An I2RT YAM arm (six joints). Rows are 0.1 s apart.
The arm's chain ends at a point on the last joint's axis. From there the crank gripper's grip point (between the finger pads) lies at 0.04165 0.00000 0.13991 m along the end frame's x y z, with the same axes.
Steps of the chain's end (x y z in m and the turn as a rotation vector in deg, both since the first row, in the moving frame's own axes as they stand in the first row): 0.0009 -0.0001 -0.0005 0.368 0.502 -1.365; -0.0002 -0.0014 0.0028 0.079 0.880 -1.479; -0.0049 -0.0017 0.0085 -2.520 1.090 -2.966; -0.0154 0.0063 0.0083 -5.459 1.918 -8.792; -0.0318 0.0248 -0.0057 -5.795 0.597 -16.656; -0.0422 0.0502 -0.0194 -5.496 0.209 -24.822; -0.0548 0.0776 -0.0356 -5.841 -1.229 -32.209; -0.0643 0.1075 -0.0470 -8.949 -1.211 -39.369; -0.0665 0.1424 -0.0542 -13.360 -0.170 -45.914
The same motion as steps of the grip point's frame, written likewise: 0.0021 -0.0020 -0.0009 0.368 0.502 -1.365; 0.0019 -0.0027 0.0021 0.079 0.880 -1.479; -0.0021 0.0022 0.0076 -2.520 1.090 -2.966; -0.0102 0.0128 0.0065 -5.459 1.918 -8.792; -0.0301 0.0266 -0.0062 -5.795 0.597 -16.656; -0.0427 0.0456 -0.0193 -5.496 0.209 -24.822; -0.0602 0.0698 -0.0343 -5.841 -1.229 -32.209; -0.0693 0.1023 -0.0457 -8.949 -1.211 -39.369; -0.0672 0.1419 -0.0540 -13.360 -0.170 -45.914
